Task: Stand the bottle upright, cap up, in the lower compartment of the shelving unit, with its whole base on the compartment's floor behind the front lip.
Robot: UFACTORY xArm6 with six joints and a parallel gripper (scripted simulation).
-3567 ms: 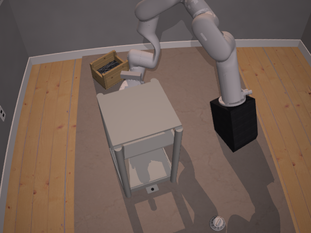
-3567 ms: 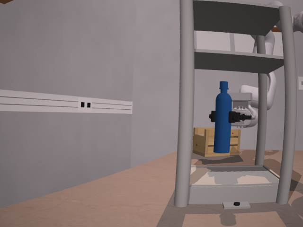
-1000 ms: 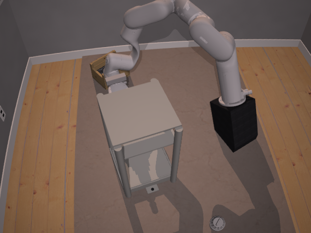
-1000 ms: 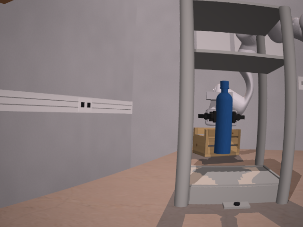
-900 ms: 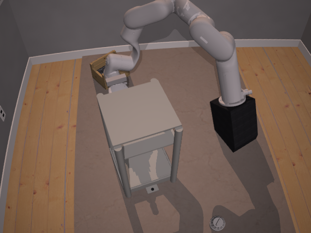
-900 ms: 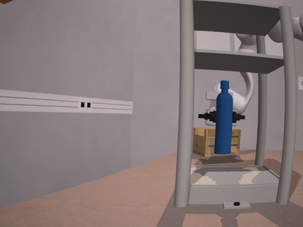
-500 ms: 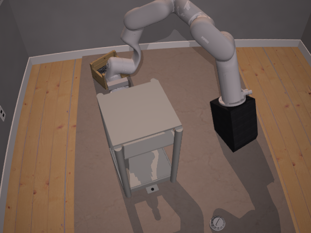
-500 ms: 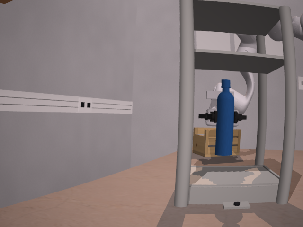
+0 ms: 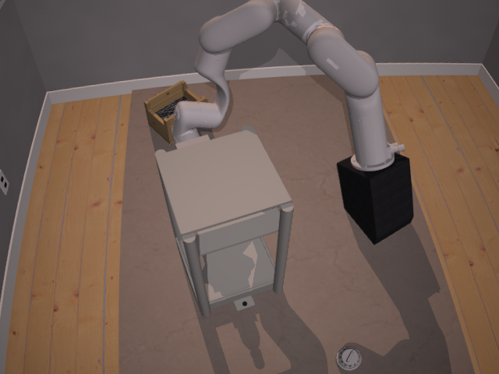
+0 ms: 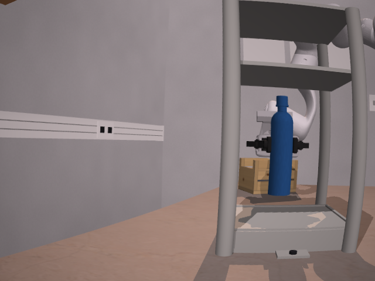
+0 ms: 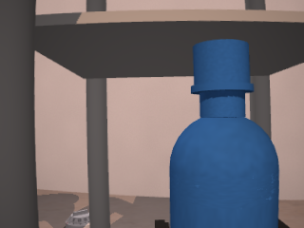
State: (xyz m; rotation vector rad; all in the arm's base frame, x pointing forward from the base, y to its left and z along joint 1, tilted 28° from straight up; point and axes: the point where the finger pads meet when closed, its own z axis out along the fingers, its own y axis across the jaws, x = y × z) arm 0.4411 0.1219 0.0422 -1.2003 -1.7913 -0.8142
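Now: hand 30 mm past the grey shelving unit, 110 mm to the right of it and 30 mm below it. Round my hand: wooden crate 110 mm ahead, 460 mm to the right, 110 mm below; then round dial 310 mm behind, 410 mm to the left, 150 mm below.
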